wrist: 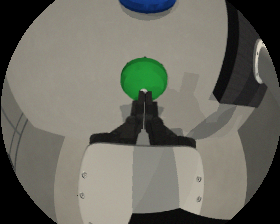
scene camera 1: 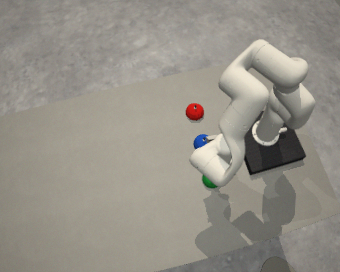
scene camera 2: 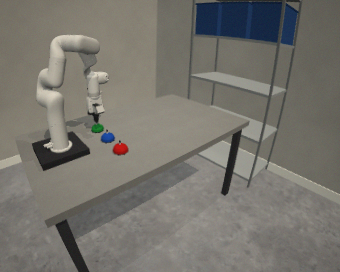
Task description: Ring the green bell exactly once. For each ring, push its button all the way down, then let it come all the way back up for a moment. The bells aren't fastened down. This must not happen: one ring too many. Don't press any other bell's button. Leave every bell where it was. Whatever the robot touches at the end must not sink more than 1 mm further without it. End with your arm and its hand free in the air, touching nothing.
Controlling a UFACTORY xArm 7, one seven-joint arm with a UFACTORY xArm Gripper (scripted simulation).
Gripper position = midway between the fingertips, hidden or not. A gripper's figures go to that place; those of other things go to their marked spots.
Labels:
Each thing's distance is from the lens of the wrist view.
gripper point(wrist: 144, 99): 0.14 m
green bell point(wrist: 144, 74): 0.15 m

